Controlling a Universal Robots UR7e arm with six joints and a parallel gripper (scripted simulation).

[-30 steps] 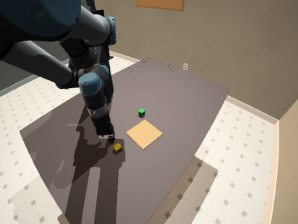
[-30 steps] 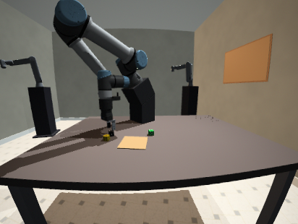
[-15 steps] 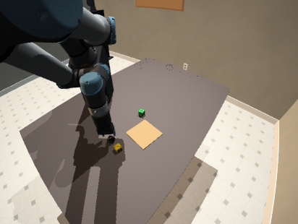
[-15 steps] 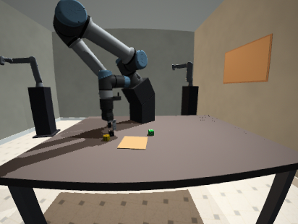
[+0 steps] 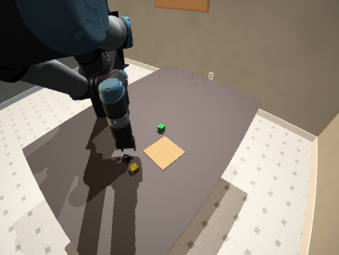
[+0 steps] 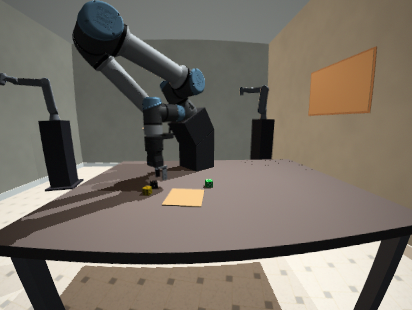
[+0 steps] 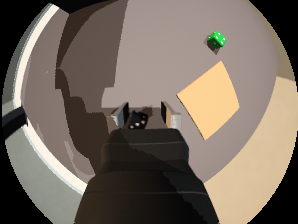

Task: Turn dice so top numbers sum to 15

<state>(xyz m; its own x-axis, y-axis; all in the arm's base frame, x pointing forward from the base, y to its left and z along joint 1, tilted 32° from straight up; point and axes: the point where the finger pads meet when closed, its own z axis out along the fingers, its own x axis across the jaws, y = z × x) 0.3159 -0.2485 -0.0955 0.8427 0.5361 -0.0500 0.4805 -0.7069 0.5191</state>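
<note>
Now: the black die 40 mm to the right of my hand and 40 mm below it. Also, from my hand: yellow die (60 mm ahead, 60 mm to the right, 40 mm below); then green die (60 mm ahead, 210 mm to the left, 40 mm below); then tan mat (140 mm ahead, 80 mm to the left, 60 mm below).
</note>
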